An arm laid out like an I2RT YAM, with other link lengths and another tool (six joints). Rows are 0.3 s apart.
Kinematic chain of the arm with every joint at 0, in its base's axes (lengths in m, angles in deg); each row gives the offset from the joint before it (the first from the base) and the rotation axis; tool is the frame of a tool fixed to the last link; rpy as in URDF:
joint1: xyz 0 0 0.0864 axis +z
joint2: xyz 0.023 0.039 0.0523 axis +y
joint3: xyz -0.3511 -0.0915 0 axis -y
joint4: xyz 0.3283 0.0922 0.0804 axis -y
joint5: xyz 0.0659 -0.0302 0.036 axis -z
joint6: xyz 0.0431 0 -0.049 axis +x
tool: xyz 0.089 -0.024 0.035 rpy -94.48 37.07 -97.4
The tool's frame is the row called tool.
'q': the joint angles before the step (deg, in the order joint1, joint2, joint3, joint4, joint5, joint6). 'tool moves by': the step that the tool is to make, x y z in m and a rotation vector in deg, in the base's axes. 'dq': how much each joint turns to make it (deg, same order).
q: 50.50 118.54 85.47 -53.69 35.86 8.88
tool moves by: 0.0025 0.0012 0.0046 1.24 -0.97 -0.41
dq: -0.11 -0.33 0.19 0.83 -0.02 0.37
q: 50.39 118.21 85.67 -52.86 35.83 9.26
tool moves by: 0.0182 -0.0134 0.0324 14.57 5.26 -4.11
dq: -4.83 -4.09 2.52 0.06 -13.61 1.37
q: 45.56 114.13 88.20 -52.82 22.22 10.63
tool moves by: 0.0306 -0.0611 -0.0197 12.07 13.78 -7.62
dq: -11.10 -0.22 -0.11 -2.88 -18.40 -0.24
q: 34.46 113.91 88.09 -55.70 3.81 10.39
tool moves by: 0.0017 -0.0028 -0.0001 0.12 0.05 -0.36
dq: -0.38 -0.01 -0.02 0.04 -0.13 0.00
